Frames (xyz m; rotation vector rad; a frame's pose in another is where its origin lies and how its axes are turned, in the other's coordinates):
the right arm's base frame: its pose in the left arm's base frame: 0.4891 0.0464 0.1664 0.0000 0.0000 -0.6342
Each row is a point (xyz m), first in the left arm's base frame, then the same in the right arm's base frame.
Working: the left arm's base frame: its pose in the right arm's base frame: -0.3665 -0.3272 -0.1664 0.0000 0.0000 0.6342

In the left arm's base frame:
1: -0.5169 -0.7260 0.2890
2: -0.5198 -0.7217 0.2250
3: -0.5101 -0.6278 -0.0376
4: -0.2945 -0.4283 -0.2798
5: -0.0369 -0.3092 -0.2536
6: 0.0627 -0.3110 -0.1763
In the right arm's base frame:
1: -0.3527 -1.2183 0.1226
2: -0.3576 -1.2165 0.0586
3: -0.4054 -1.1352 -0.2040
4: -0.3500 -0.8467 -0.4462
5: -0.2130 -0.5981 -0.4200
6: -0.1317 -0.5406 -0.3427

